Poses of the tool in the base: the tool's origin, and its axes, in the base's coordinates. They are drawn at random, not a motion.
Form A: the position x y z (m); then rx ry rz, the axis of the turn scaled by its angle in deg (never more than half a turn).
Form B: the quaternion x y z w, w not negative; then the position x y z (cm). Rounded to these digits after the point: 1 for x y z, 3 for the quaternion.
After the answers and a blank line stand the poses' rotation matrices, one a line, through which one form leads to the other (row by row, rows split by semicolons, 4 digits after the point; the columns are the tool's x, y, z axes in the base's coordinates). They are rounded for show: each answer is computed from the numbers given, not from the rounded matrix.
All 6 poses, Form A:
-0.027 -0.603 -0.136 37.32 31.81 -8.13
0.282 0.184 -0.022 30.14 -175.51 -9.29
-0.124 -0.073 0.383 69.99 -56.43 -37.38
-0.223 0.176 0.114 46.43 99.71 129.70
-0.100 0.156 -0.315 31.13 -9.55 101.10
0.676 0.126 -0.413 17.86 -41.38 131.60
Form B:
0.316 0.269 -0.069 0.907 -2.7 -60.3 -13.6
0.169 -0.984 -0.052 0.015 28.2 18.4 -2.2
0.540 -0.435 -0.288 0.660 -12.4 -7.3 38.3
0.272 0.584 0.760 0.087 -22.3 17.6 11.4
0.234 -0.072 0.761 0.600 -10.0 15.6 -31.5
0.120 -0.279 0.886 0.349 67.6 12.6 -41.3

0.8459 0.2945 0.4447; 0.0450 0.7914 -0.6097; -0.5315 0.5357 0.6562
-0.9424 -0.3311 -0.0464; -0.3342 0.9374 0.0976; 0.0112 0.1075 -0.9941
0.4548 -0.0893 -0.8861; -0.8508 0.2507 -0.4619; 0.2634 0.9639 0.0381
-0.8370 0.1861 0.5146; 0.4494 -0.3026 0.8405; 0.3121 0.9348 0.1696
-0.1693 -0.9477 0.2705; 0.8803 -0.2689 -0.3909; 0.4432 0.1719 0.8798
-0.7270 -0.6864 0.0185; 0.5523 -0.6005 -0.5782; 0.4080 -0.4101 0.8157

